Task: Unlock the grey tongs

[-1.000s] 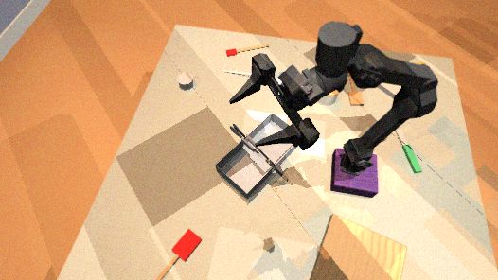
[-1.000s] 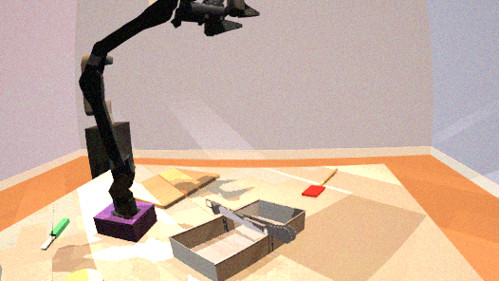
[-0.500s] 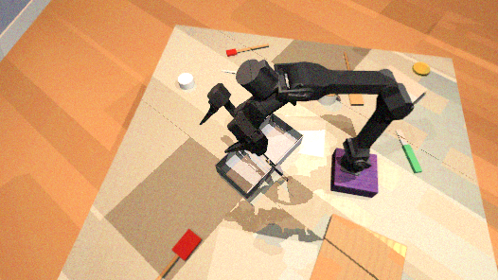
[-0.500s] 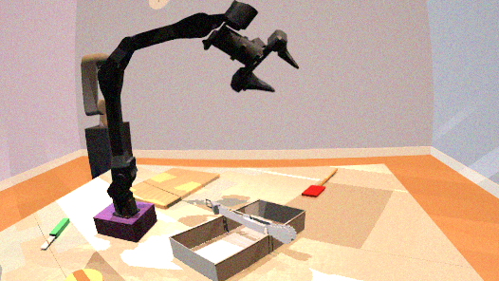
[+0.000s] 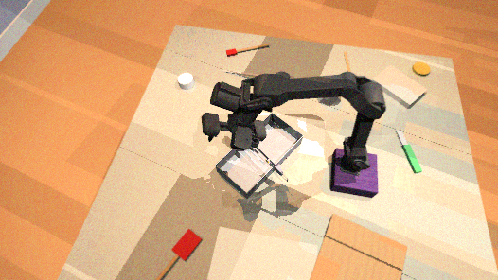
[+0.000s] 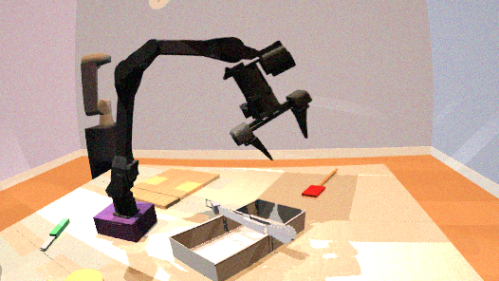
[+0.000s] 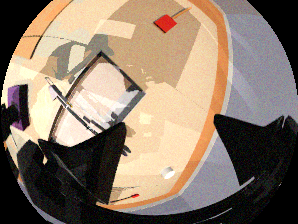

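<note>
Now: gripper tip 9 cm past the roasting tin, 9 cm to the left of it and 19 cm above it. From my gripper tip the other things lie so: white cylinder 31 cm ahead, 33 cm to the right, 20 cm below; then red spatula 6 cm ahead, 35 cm to the left, 21 cm below; then wooden board 48 cm behind, 24 cm to the left, 21 cm below.
</note>
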